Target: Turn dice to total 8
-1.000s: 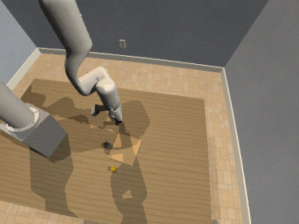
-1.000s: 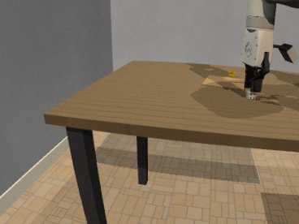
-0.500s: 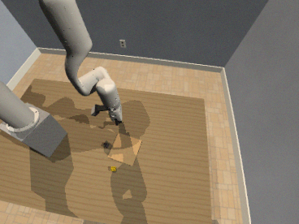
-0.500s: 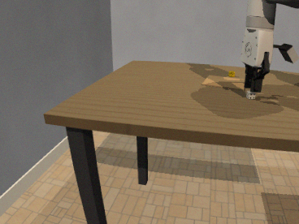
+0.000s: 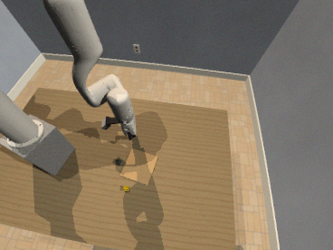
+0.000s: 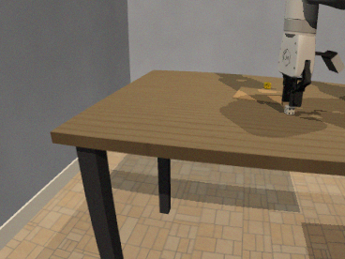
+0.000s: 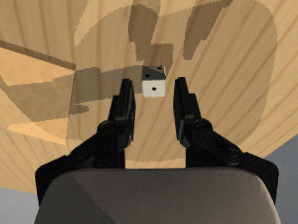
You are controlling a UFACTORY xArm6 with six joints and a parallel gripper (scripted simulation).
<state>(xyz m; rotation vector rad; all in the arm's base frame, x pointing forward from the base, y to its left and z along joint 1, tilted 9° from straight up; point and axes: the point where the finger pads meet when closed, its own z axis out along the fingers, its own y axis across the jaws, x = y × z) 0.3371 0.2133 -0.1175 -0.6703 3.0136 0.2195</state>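
The white die lies 4 cm below my hand. Round my hand: black die: 1 cm behind, 15 cm to the right, 4 cm below; then tan mat: 9 cm ahead, 14 cm to the right, 4 cm below; then yellow die: 7 cm ahead, 25 cm to the right, 4 cm below.
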